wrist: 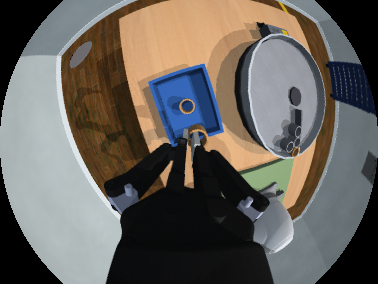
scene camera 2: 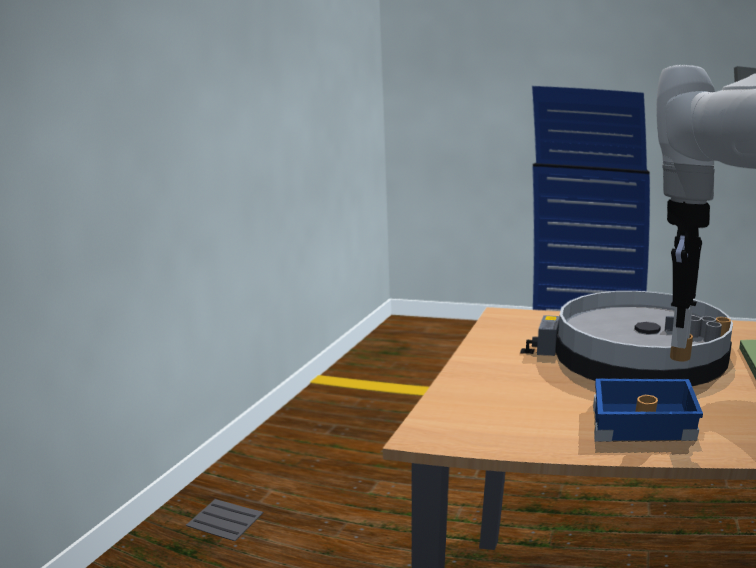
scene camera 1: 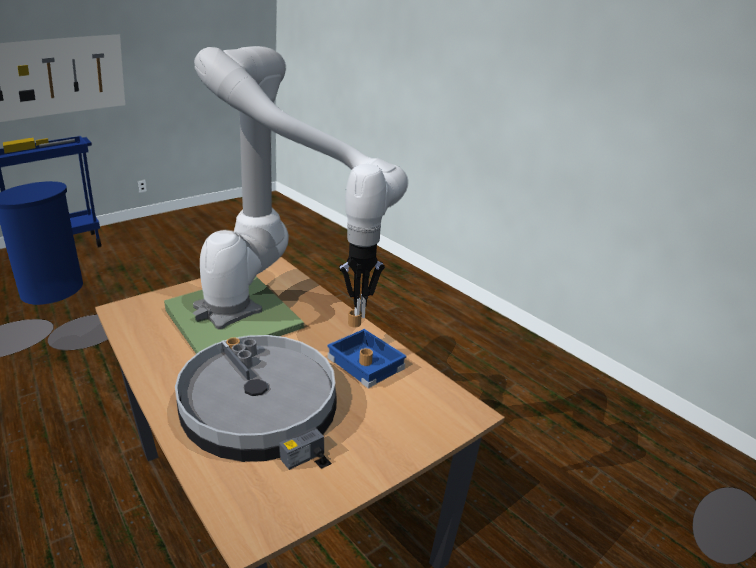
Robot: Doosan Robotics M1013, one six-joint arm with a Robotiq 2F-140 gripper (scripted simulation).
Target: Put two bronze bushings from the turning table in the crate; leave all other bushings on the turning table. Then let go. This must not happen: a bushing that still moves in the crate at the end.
Labels:
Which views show my gripper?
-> The wrist view, scene camera 2 and scene camera 1: all of them.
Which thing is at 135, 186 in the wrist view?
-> My gripper.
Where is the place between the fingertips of my gripper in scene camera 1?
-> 359, 315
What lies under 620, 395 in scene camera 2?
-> A blue crate.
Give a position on a blue crate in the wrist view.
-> At 168, 91

